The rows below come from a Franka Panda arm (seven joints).
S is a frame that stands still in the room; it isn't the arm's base.
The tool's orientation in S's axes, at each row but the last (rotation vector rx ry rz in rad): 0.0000 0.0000 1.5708; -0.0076 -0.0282 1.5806; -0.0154 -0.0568 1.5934; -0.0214 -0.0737 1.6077; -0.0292 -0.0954 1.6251; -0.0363 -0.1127 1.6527; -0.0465 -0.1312 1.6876; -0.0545 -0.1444 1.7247; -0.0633 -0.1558 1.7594; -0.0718 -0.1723 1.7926; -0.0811 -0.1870 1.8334; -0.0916 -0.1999 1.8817; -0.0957 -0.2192 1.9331
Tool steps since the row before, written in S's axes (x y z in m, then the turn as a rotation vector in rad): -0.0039 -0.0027 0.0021 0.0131 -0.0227 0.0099; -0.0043 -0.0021 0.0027 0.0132 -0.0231 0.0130; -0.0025 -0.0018 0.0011 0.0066 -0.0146 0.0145; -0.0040 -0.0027 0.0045 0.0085 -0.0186 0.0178; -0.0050 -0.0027 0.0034 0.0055 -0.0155 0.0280; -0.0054 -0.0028 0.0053 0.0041 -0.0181 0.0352; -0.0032 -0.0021 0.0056 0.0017 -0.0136 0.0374; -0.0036 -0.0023 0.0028 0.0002 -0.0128 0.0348; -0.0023 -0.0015 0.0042 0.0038 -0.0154 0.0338; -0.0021 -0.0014 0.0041 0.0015 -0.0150 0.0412; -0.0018 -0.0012 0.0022 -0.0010 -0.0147 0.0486; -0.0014 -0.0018 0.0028 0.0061 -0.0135 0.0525; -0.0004 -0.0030 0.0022 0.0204 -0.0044 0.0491
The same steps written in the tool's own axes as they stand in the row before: -0.0027 0.0039 0.0021 -0.0227 -0.0131 0.0099; -0.0020 0.0043 0.0028 -0.0231 -0.0133 0.0130; -0.0017 0.0025 0.0013 -0.0144 -0.0069 0.0146; -0.0024 0.0038 0.0048 -0.0183 -0.0089 0.0179; -0.0023 0.0049 0.0039 -0.0147 -0.0069 0.0281; -0.0021 0.0051 0.0059 -0.0168 -0.0060 0.0356; -0.0014 0.0028 0.0060 -0.0120 -0.0044 0.0377; -0.0016 0.0035 0.0034 -0.0111 -0.0027 0.0353; -0.0008 0.0019 0.0046 -0.0143 -0.0056 0.0340; -0.0007 0.0017 0.0045 -0.0131 -0.0046 0.0416; -0.0006 0.0016 0.0025 -0.0118 -0.0035 0.0493; -0.0012 0.0013 0.0031 -0.0128 -0.0113 0.0518; -0.0026 0.0010 0.0025 -0.0097 -0.0269 0.0451
